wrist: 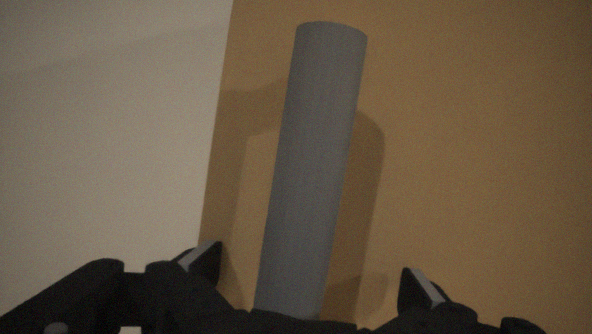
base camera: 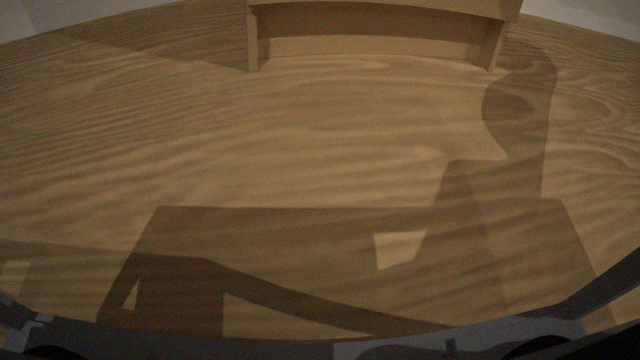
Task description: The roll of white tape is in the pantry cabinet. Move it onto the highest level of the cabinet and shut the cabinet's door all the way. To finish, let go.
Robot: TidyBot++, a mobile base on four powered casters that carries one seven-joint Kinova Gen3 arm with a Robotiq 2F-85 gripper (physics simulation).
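Places are measured from the arm's base along level axes (x up, y left, z back), in centimetres.
Pixels of known places: gripper, fingertip midpoint: (wrist: 308, 274).
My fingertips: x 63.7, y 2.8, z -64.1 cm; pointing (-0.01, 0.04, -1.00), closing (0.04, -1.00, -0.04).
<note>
Ahead of a thing's pixels: the offset from my fingertips to its middle. "pt": to the spot under its first point. Level surfaces: height alone.
The wooden pantry cabinet (base camera: 253, 40) stands ahead at the top of the base camera view, where its lower part and legs show. In the wrist view the cabinet's door {pt dx +7.0, dy -6.8, dz -1.3 cm} (wrist: 475, 150) fills the right side, and a long grey bar handle {pt dx +5.6, dy +0.3, dz +4.7 cm} (wrist: 315, 160) runs up it, slightly tilted. My gripper (wrist: 308, 274) is open, with one fingertip on each side of the handle's lower part; the fingers do not touch it. The roll of white tape does not show in either view, and the cabinet's inside and highest level are hidden.
A pale wall (wrist: 100, 140) lies left of the door's edge in the wrist view. The wood-grain floor {dx -103.3 cm} (base camera: 300, 125) stretches between my base and the cabinet, with shadows of the arm and base on it. Pale walls show at the top corners of the base camera view.
</note>
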